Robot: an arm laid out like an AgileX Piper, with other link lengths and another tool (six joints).
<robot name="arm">
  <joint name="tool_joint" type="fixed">
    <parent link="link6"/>
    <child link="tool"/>
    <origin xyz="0.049 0.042 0.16" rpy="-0.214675 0 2.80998"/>
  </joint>
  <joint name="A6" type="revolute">
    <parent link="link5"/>
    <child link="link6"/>
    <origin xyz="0 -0.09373 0" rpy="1.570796 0 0"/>
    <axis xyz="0 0 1"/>
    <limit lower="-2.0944" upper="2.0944"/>
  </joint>
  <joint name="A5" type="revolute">
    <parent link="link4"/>
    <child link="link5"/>
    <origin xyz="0 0 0" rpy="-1.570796 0 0"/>
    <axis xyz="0 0 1"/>
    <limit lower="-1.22" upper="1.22"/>
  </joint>
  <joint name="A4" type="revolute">
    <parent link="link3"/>
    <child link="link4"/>
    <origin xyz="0.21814 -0.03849 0" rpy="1.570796 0 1.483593"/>
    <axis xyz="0 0 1"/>
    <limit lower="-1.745" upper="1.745"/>
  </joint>
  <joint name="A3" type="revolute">
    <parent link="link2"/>
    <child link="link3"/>
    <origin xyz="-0.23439 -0.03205 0"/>
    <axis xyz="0 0 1"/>
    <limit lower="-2.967" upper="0"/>
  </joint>
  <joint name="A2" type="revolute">
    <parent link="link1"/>
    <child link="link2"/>
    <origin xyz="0 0 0" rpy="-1.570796 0 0"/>
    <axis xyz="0 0 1"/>
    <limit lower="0" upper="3.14"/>
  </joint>
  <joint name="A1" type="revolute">
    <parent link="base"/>
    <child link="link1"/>
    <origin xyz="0 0 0.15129"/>
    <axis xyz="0 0 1"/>
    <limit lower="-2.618" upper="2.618"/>
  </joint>
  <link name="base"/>
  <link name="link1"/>
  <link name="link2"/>
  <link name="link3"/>
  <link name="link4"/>
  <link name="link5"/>
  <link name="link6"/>
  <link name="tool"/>
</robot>
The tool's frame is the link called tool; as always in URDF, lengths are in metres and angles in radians.
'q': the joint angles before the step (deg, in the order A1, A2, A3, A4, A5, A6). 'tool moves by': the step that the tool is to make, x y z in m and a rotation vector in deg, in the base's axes. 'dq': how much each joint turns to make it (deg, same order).
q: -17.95, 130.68, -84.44, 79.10, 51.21, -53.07
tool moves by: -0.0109, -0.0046, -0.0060, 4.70, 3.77, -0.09
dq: -2.27, 2.57, 0.02, -0.40, 4.19, 2.17
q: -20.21, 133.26, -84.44, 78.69, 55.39, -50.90
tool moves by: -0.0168, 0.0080, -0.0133, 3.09, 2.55, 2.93
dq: -0.44, 3.34, 0.00, -0.59, 3.74, -0.76
